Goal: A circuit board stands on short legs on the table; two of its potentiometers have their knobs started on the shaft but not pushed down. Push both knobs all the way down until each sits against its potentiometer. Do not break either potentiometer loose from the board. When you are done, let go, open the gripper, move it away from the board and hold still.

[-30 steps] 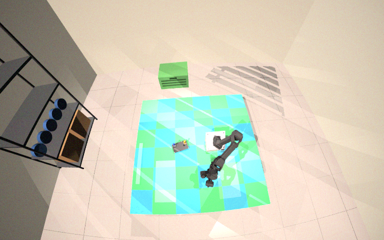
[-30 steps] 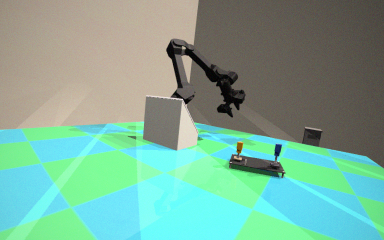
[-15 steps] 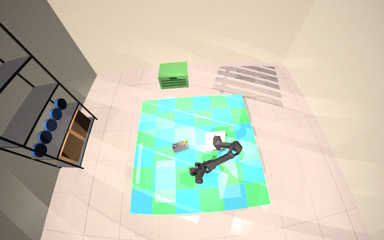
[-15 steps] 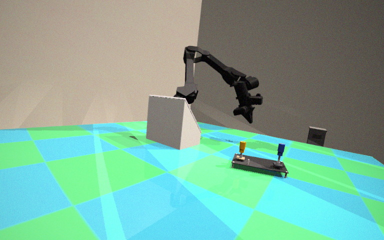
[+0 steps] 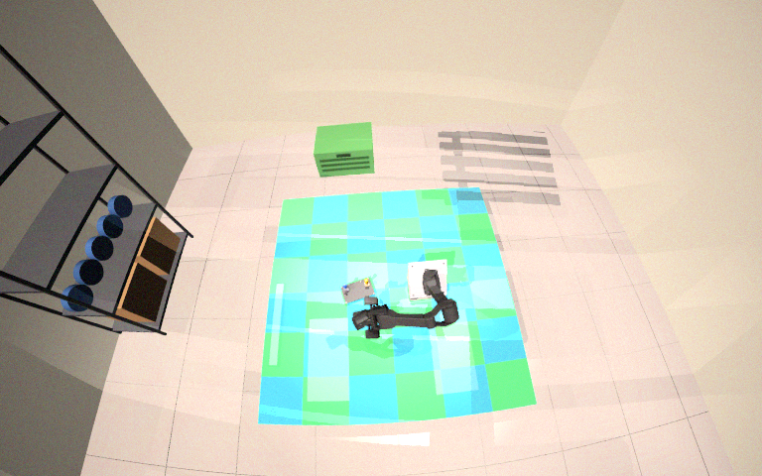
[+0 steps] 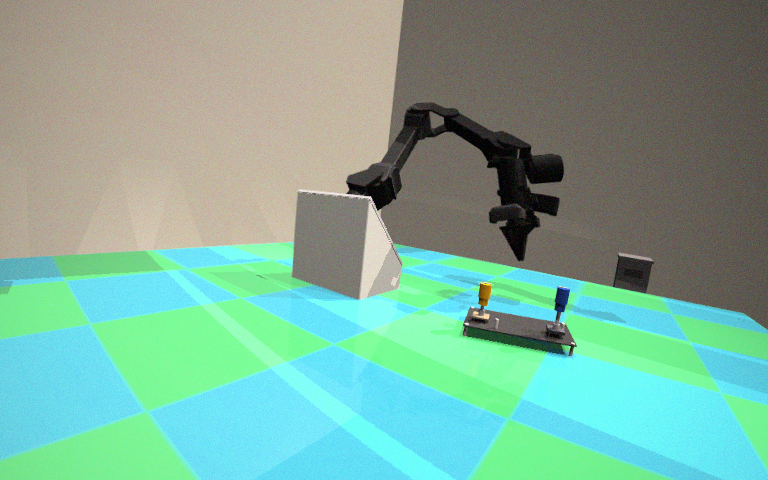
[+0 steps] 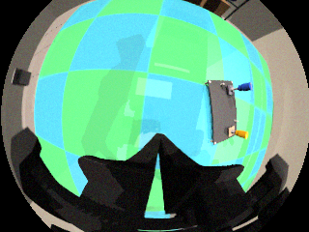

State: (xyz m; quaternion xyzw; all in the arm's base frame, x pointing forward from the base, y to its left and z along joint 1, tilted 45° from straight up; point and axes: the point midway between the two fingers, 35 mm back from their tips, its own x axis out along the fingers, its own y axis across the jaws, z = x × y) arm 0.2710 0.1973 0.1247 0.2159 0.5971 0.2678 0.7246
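My gripper tip is now 21 cm to the left of the orange knob, 3 cm short of it and 3 cm above it. From my gripper tip the other things lie so: blue knob (17 cm to the right, 13 cm ahead, 1 cm below).
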